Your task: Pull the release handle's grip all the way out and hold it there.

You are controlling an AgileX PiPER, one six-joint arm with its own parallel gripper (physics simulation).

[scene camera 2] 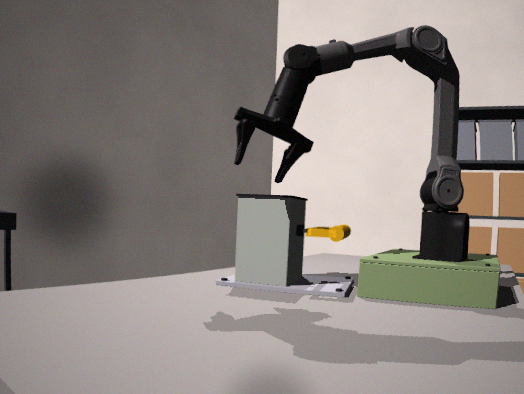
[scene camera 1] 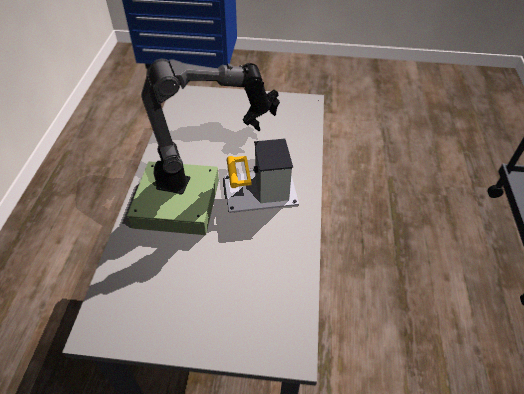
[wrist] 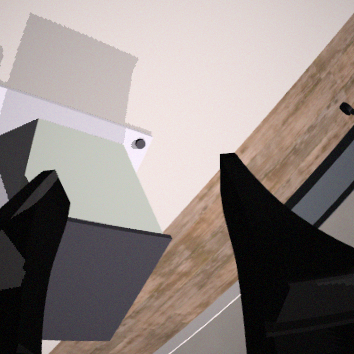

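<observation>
The release handle's yellow grip (scene camera 1: pixel 233 172) (scene camera 2: pixel 340 232) sticks out level from the side of a grey-green box (scene camera 1: pixel 275 187) (scene camera 2: pixel 265 240) (wrist: pixel 95 175) with a dark top, on the side facing the arm's base. The grip does not show in the wrist view. The box stands on a pale base plate (scene camera 1: pixel 262 204) (wrist: pixel 60 115). My gripper (scene camera 1: pixel 266 121) (scene camera 2: pixel 258 172) (wrist: pixel 137 180) is open and empty, with its fingers tilted downward. It hangs above the level of the box top, apart from the grip and the box.
The arm stands on a green block (scene camera 1: pixel 145 200) (scene camera 2: pixel 425 285), close beside the base plate on the table (scene camera 1: pixel 250 300). A blue drawer cabinet (scene camera 1: pixel 175 30) stands behind the table. A dark-framed cart (scene camera 1: pixel 515 180) (wrist: pixel 320 200) stands off to the side. Shelves (scene camera 2: pixel 490 166) stand behind the arm.
</observation>
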